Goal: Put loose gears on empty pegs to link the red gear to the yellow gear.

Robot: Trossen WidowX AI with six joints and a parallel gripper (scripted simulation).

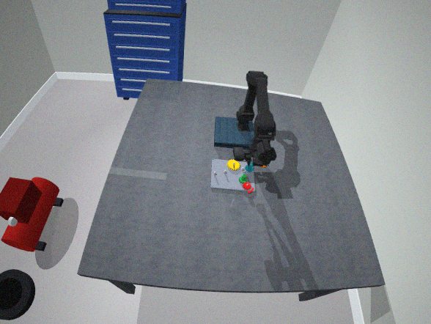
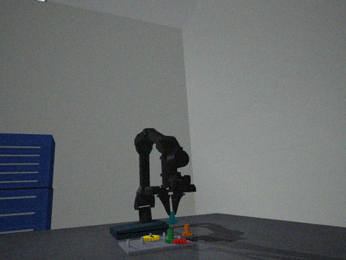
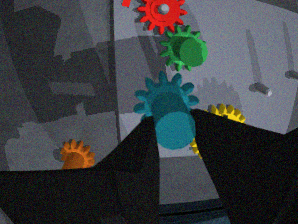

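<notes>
The green gear lies 6 cm below my gripper tip, 3 cm to the right of it and 3 cm ahead of it. From my gripper tip the other things lie so: red gear: 7 cm below, 6 cm ahead, 1 cm to the right; then yellow gear: 7 cm below, 7 cm behind, 5 cm to the right; then teal gear: 1 cm below.
</notes>
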